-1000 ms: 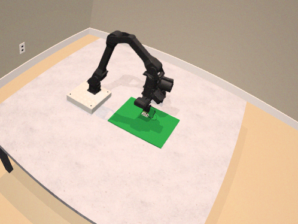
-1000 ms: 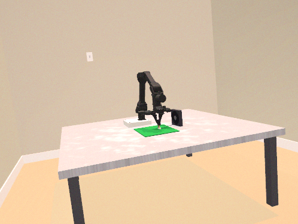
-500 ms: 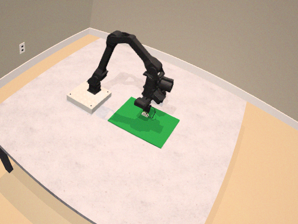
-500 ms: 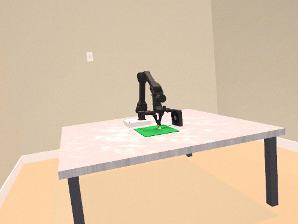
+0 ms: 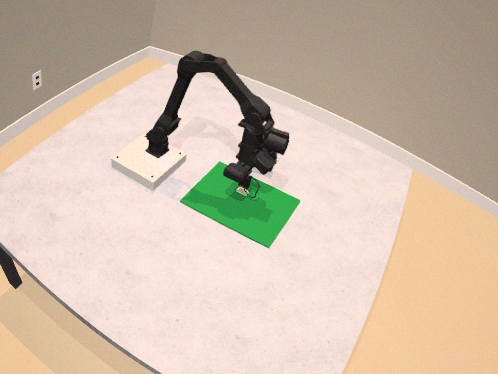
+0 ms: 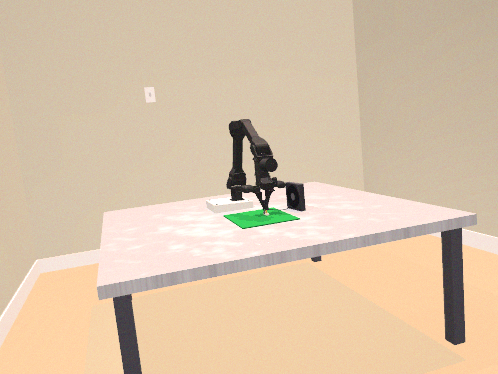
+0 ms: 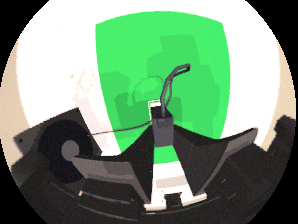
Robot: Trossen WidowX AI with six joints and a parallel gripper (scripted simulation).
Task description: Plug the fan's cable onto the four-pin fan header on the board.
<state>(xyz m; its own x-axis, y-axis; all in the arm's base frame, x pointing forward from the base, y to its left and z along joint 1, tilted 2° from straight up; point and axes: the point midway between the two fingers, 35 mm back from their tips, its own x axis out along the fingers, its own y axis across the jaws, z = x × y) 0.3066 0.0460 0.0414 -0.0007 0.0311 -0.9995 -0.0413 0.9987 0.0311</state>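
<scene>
Now: gripper tip 3 cm short of the green board, 4 cm to the left of it and 5 cm above it. The rest, counted from my gripper tip: black fan (3 cm behind, 15 cm to the left, 2 cm above); dark fan plug (1 cm ahead, 1 cm above).
</scene>
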